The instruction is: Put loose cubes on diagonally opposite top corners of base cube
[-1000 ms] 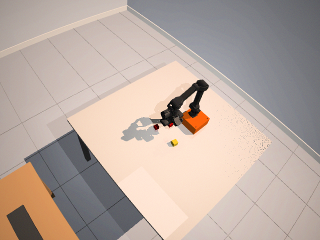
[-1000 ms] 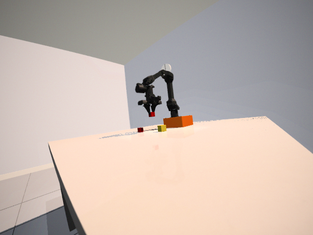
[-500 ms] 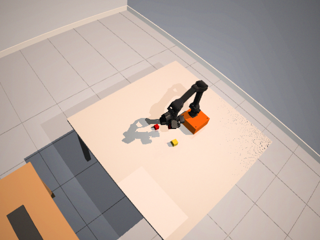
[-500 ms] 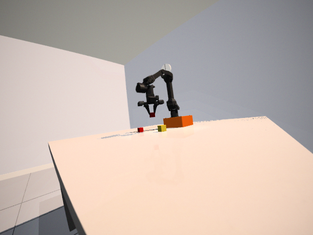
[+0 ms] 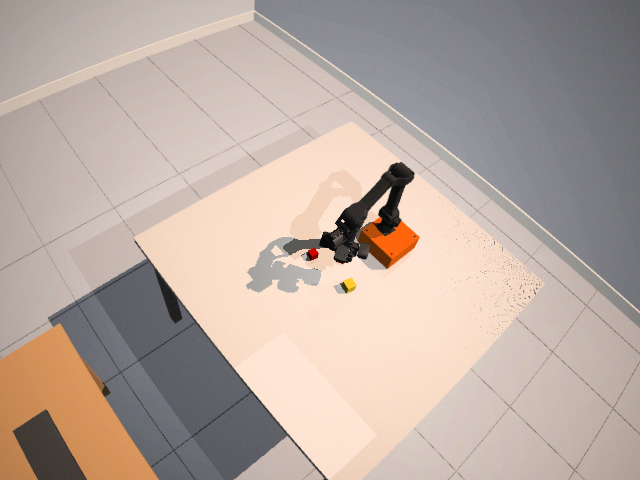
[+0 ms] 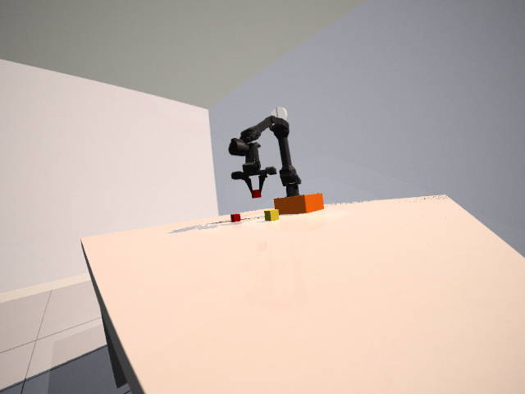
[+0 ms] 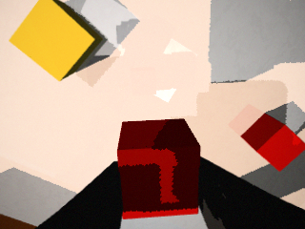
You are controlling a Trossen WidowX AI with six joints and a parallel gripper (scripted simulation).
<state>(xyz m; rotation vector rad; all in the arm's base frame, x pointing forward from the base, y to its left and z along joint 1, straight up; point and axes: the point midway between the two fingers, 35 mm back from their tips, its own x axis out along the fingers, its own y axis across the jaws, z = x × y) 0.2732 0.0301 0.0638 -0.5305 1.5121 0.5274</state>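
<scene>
Right now the yellow base cube is 10 mm ahead of my gripper tip, 90 mm to the left of it and 90 mm below it.
</scene>
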